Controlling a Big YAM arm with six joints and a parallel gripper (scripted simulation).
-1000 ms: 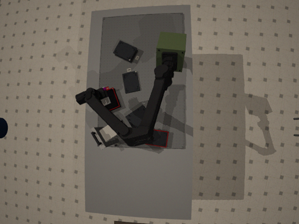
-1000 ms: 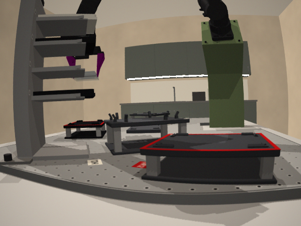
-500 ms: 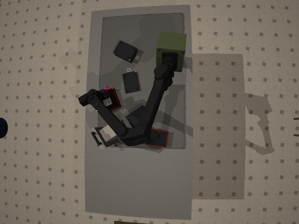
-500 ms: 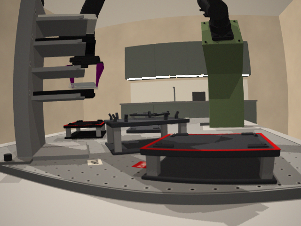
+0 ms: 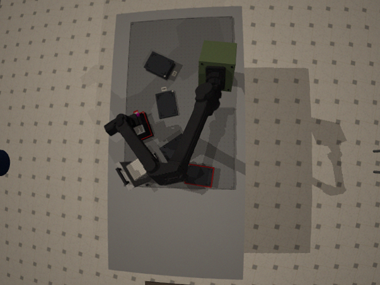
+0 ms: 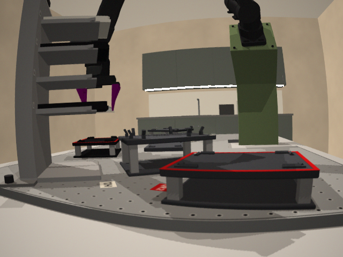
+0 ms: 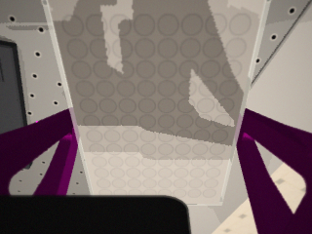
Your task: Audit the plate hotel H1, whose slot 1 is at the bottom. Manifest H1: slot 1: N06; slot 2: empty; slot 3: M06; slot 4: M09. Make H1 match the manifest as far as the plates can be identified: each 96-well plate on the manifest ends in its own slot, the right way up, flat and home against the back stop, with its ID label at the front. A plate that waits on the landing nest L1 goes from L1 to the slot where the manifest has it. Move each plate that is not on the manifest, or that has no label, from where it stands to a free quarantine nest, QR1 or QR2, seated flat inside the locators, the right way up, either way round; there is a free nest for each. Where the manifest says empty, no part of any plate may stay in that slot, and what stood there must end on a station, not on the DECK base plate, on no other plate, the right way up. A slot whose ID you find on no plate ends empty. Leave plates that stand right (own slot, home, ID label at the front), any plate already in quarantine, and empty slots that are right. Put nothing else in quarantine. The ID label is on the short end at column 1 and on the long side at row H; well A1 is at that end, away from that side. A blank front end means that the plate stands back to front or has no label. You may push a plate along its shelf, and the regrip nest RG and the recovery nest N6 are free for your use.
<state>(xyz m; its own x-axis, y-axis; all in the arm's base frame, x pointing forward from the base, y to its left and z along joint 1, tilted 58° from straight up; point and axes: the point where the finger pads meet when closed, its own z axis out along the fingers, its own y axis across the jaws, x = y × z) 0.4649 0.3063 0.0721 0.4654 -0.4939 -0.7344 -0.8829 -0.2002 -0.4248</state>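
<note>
The quarantine nest QR1 is 10 cm below my hand. From my hand the other things lie so: clear 96-well plate: right at my hand; regrip nest RG: 25 cm behind, 12 cm to the left, 8 cm below; nest N6: 15 cm behind, 16 cm to the right, 13 cm below.
</note>
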